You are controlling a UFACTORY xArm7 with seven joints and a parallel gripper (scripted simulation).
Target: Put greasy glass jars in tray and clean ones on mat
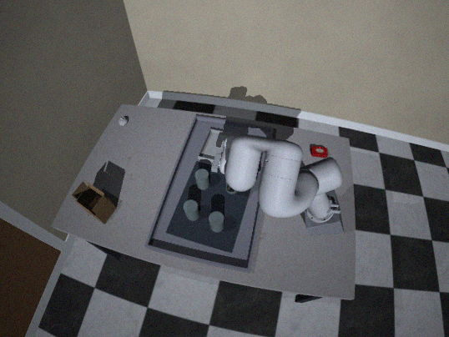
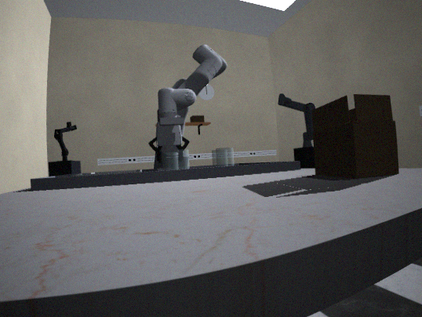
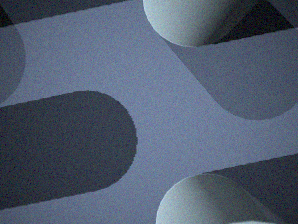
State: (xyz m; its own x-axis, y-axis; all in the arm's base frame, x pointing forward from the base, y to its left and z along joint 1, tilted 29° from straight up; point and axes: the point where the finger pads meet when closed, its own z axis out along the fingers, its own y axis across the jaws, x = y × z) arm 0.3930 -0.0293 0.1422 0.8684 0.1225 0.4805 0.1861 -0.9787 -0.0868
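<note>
Right now the dark drying mat is 11 cm to the left of my hand, 6 cm below it and 5 cm ahead of it. Also, from my hand: light grey tray: 21 cm to the right, 10 cm ahead, 6 cm below; red object: 42 cm to the right, 35 cm behind, 5 cm below; cardboard box: 55 cm ahead, 39 cm to the left.
</note>
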